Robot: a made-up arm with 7 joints. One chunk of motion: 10 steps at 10 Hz.
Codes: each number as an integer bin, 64 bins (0 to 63) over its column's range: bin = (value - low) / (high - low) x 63, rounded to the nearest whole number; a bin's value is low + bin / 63 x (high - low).
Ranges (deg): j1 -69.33..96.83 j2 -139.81..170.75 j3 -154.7..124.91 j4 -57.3..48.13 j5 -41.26..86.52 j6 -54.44..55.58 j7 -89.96..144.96
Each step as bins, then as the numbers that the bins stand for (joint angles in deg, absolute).
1 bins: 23 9 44 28 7 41 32
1 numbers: -8.67 -95.44 40.58 -10.44 -27.06 17.16 29.36
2 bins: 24 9 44 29 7 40 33
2 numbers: -6.03 -95.44 40.58 -8.77 -27.06 15.41 33.09
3 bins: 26 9 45 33 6 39 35
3 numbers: -0.76 -95.44 45.02 -2.07 -29.09 13.67 40.55
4 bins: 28 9 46 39 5 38 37
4 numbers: 4.52 -95.44 49.46 7.97 -31.12 11.92 48.01
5 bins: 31 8 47 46 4 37 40
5 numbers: 12.43 -100.37 53.90 19.68 -33.15 10.17 59.20
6 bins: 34 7 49 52 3 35 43
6 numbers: 20.34 -105.30 62.77 29.72 -35.18 6.68 70.38
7 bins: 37 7 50 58 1 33 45
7 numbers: 28.26 -105.30 67.21 39.76 -39.23 3.19 77.84
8 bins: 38 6 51 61 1 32 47
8 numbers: 30.89 -110.23 71.65 44.78 -39.23 1.44 85.30
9 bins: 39 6 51 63 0 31 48
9 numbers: 33.53 -110.23 71.65 48.13 -41.26 -0.30 89.03
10 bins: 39 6 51 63 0 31 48
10 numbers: 33.53 -110.23 71.65 48.13 -41.26 -0.30 89.03
